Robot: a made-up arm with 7 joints.
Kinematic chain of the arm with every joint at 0, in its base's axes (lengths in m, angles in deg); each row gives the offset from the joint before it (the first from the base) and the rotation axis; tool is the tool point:
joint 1: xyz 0 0 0.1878 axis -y
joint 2: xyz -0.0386 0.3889 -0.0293 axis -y
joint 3: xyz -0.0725 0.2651 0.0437 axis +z
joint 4: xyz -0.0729 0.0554 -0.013 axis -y
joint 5: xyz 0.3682 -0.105 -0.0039 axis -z
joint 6: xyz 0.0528 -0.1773 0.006 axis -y
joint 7: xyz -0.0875 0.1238 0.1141 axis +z
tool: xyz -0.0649 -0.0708 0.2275
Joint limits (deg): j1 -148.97..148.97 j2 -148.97..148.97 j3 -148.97..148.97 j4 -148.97..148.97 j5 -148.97..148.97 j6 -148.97..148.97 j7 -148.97..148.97
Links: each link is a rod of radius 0.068 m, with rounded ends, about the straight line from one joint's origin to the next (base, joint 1, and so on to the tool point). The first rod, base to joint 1, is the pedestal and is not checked.
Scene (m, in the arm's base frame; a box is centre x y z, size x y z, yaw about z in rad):
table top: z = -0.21
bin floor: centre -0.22 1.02 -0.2 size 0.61 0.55 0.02 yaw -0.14
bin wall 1: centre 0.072 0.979 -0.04 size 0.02 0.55 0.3 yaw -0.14
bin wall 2: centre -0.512 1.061 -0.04 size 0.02 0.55 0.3 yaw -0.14
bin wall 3: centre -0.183 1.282 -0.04 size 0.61 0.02 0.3 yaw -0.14
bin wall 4: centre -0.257 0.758 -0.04 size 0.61 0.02 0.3 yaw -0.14
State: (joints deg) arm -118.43 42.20 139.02 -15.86 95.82 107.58 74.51
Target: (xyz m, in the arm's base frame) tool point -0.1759 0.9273 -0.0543
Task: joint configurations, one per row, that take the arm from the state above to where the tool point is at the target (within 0.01 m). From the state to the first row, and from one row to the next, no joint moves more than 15 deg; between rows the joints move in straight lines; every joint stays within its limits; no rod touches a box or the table.
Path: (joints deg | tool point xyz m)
1: -115.92 43.39 137.74 -4.12 83.78 113.06 66.23 | -0.2450 0.6012 0.4507
2: -113.41 44.58 136.45 7.63 71.75 118.53 57.96 | -0.2462 0.6528 0.3939
3: -110.89 45.77 135.17 19.37 59.71 124.01 49.68 | -0.2431 0.7309 0.3522
4: -108.38 46.96 133.88 31.12 47.67 129.49 41.40 | -0.2227 0.8276 0.3359
5: -105.87 48.16 132.60 42.86 35.64 134.97 33.13 | -0.1759 0.9273 0.3512
6: -96.72 55.33 131.73 30.34 34.78 139.63 31.12 | -0.2443 0.9402 0.2307
7: -87.58 62.51 130.87 17.82 33.93 144.30 29.11 | -0.2470 0.9404 0.0840
8: -78.43 69.68 130.01 5.31 33.08 148.97 27.09 | -0.1759 0.9273 -0.0543

